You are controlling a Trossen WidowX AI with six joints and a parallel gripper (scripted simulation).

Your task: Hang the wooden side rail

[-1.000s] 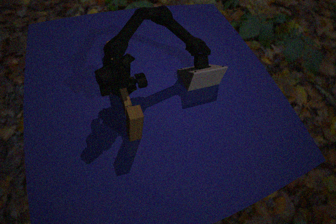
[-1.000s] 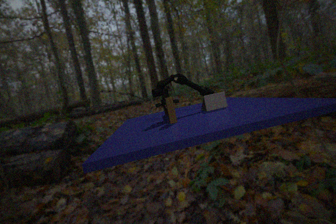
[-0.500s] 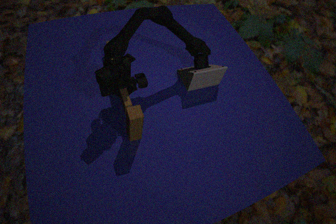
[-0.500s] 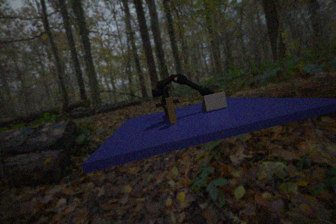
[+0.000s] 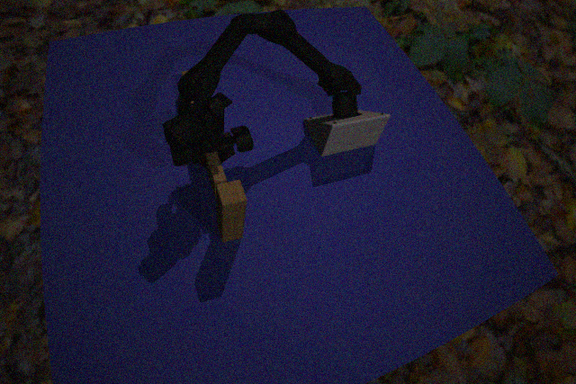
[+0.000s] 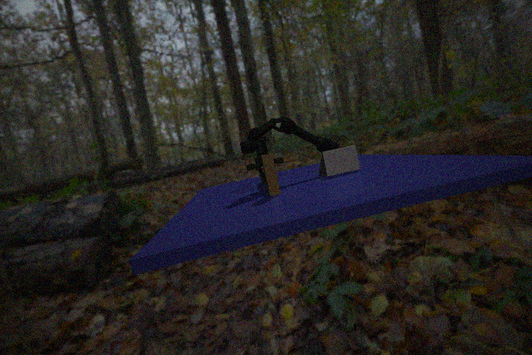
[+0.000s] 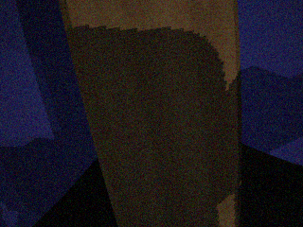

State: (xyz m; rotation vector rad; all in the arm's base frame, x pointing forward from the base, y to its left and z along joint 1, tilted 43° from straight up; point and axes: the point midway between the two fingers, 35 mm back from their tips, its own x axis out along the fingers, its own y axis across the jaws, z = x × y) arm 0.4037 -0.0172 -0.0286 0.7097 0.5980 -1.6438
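Now: the wooden headboard post 20 mm ahead of my gripper tip, 160 mm to the left of it and 40 mm above it.
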